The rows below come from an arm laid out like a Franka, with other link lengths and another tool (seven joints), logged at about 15 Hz.
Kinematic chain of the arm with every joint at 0, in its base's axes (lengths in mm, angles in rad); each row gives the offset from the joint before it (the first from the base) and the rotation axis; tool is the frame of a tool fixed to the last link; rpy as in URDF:
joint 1: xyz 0 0 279.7 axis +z
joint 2: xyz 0 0 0 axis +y
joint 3: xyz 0 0 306.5 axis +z
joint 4: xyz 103.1 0 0 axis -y
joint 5: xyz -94 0 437.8 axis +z
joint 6: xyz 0 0 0 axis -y
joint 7: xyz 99.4 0 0 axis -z
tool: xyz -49 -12 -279.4 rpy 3.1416 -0.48 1.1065
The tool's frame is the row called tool.
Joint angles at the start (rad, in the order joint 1, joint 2, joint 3, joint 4, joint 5, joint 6, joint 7):
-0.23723, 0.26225, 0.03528, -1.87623, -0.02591, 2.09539, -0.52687
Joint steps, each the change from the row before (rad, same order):
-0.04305, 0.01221, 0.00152, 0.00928, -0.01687, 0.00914, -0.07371
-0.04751, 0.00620, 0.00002, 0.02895, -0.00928, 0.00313, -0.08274
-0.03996, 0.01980, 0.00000, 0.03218, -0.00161, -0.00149, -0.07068
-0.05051, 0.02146, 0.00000, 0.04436, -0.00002, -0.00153, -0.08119
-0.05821, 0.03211, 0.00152, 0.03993, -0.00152, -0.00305, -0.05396
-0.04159, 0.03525, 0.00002, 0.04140, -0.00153, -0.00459, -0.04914
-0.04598, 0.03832, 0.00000, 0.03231, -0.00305, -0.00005, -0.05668
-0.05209, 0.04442, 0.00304, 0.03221, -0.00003, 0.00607, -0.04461
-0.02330, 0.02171, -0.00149, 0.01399, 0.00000, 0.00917, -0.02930
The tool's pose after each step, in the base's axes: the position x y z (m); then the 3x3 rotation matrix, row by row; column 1 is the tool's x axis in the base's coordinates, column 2 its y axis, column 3 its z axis. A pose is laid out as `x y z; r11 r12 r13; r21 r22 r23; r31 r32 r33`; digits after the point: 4 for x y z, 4 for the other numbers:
0.6275 -0.2029 0.1090; 0.0950 0.9955 0.0024; 0.8915 -0.0862 0.4447; 0.4429 -0.0401 -0.8957
0.6310 -0.2414 0.1194; 0.0500 0.9987 0.0038; 0.8995 -0.0467 0.4344; 0.4340 -0.0183 -0.9007
0.6324 -0.2729 0.1218; 0.0186 0.9998 -0.0025; 0.9019 -0.0157 0.4317; 0.4316 -0.0103 -0.9020
0.6339 -0.3133 0.1292; -0.0160 0.9999 0.0002; 0.9048 0.0144 0.4256; 0.4255 0.0070 -0.9049
0.6263 -0.3556 0.1266; -0.0145 0.9999 0.0034; 0.9058 0.0117 0.4236; 0.4235 0.0092 -0.9058
0.6212 -0.3883 0.1222; -0.0210 0.9998 -0.0005; 0.9062 0.0192 0.4224; 0.4223 0.0084 -0.9064
0.6101 -0.4226 0.1110; -0.0280 0.9995 -0.0130; 0.9053 0.0308 0.4236; 0.4238 0.0001 -0.9057
0.5959 -0.4574 0.0951; -0.0211 0.9997 -0.0156; 0.9029 0.0257 0.4290; 0.4293 -0.0050 -0.9032
0.5889 -0.4755 0.0869; -0.0255 0.9995 -0.0173; 0.9030 0.0304 0.4286; 0.4289 -0.0047 -0.9033

